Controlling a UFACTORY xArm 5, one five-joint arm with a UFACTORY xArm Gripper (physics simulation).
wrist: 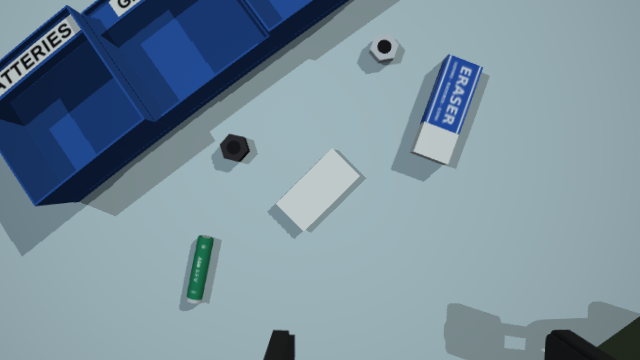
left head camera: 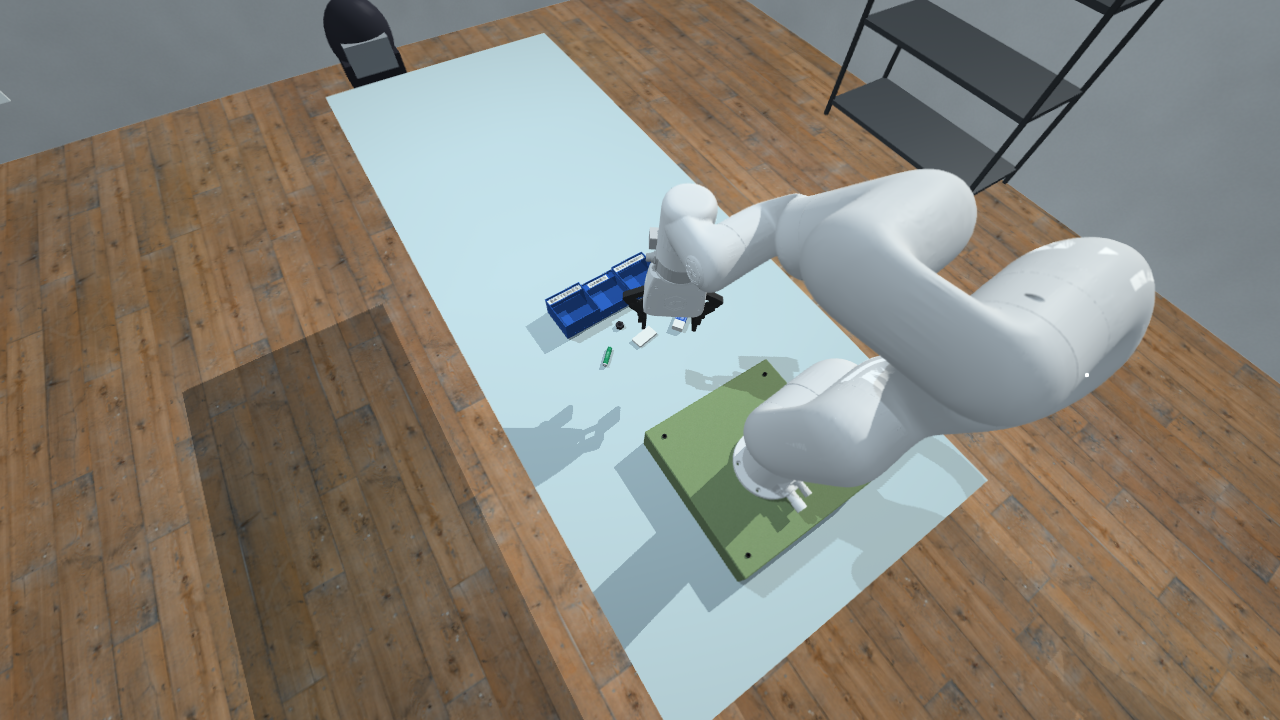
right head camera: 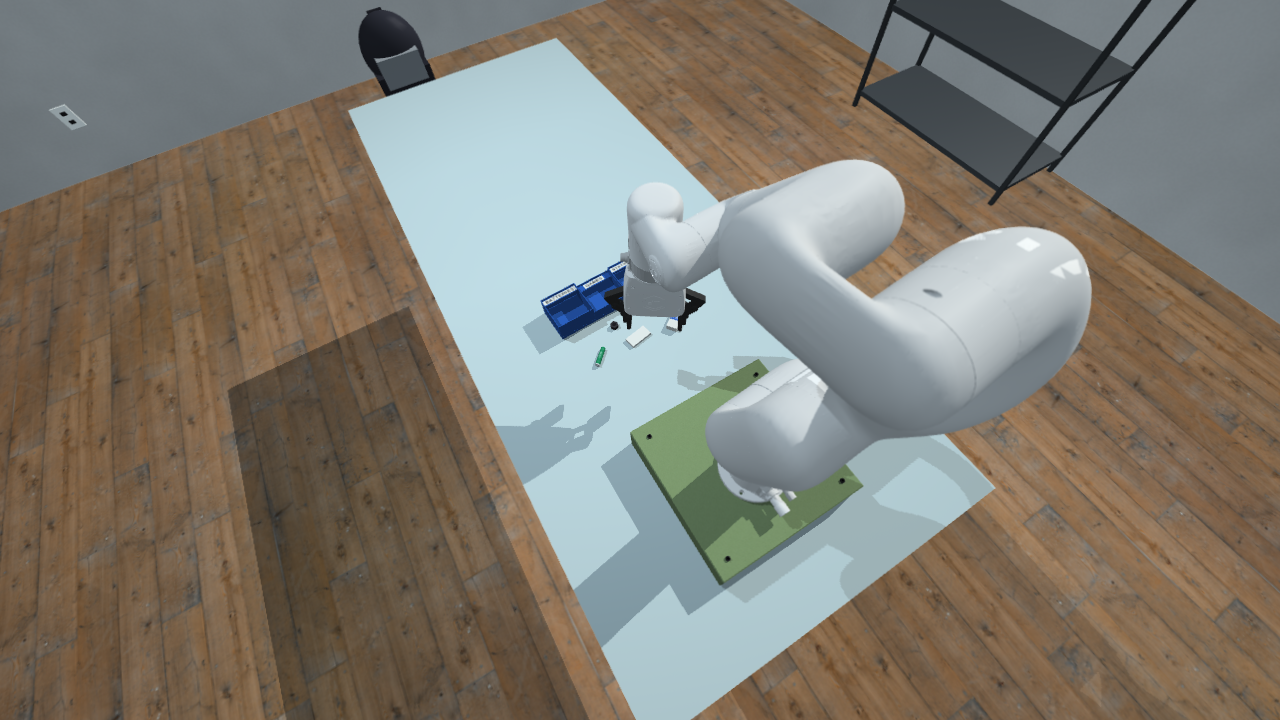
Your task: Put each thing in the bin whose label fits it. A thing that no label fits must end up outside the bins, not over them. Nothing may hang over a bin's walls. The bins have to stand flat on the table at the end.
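Frame: origin at the arm's base, x ahead, y left, z up, level; centimetres.
Seen in the pictures: gripper, fingertip midpoint: [left head camera: 668, 324] [right head camera: 654, 323].
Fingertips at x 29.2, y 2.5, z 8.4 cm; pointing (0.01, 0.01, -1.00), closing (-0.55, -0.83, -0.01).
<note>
A point is followed by its place in that frame.
A joined row of blue bins holds the BATTERIES bin [left head camera: 572, 313] {z -4.9, x 48.9, y 12.9 cm} [wrist: 90, 177] {z -3.1, x 44.3, y 13.9 cm}, the GAMES bin [left head camera: 604, 295] {z -4.9, x 49.6, y 4.5 cm} [wrist: 200, 97] {z -3.8, x 44.8, y 5.6 cm} and the STATIONERY bin [left head camera: 631, 277] {z -4.9, x 50.8, y -3.3 cm} [wrist: 295, 27] {z -3.8, x 45.2, y -1.7 cm}. The parts in view look empty. In front lie a green battery [left head camera: 606, 356] {z -4.6, x 35.7, y 12.1 cm} [right head camera: 600, 356] {z -4.6, x 35.5, y 11.9 cm} [wrist: 200, 268] {z -4.6, x 35.8, y 11.6 cm}, a black hex nut [left head camera: 619, 325] {z -4.8, x 41.0, y 5.8 cm} [wrist: 244, 145] {z -4.8, x 40.9, y 5.0 cm}, a plain white block [left head camera: 643, 337] {z -4.9, x 35.8, y 3.0 cm} [right head camera: 638, 337] {z -4.9, x 35.7, y 2.7 cm} [wrist: 318, 190] {z -4.9, x 36.0, y 2.5 cm}, a silver hex nut [wrist: 384, 57] {z -4.8, x 40.8, y -5.5 cm} and a blue-and-white eraser [left head camera: 679, 324] {z -4.3, x 34.3, y -5.2 cm} [wrist: 452, 107] {z -4.3, x 35.9, y -7.3 cm}. My gripper [left head camera: 669, 325] {z 8.4, x 29.2, y 2.5 cm} [right head camera: 654, 325] {z 8.4, x 29.2, y 2.5 cm} [wrist: 421, 345] {z 8.4, x 29.2, y 2.5 cm} is open and empty, above the table; the arm partly hides the STATIONERY bin.
The green base plate [left head camera: 689, 438] {z 0.2, x 11.0, y 9.2 cm} [right head camera: 675, 438] {z 0.1, x 11.1, y 9.0 cm} bears the arm on the pale blue table [left head camera: 465, 152] {z -5.6, x 111.2, y 12.5 cm} [right head camera: 483, 152] {z -5.6, x 112.3, y 9.5 cm}. A dark shelf unit [left head camera: 1047, 118] [right head camera: 1029, 150] stands beyond the table's right side. A black chair-like object [left head camera: 344, 26] [right head camera: 380, 35] stands at the far end.
</note>
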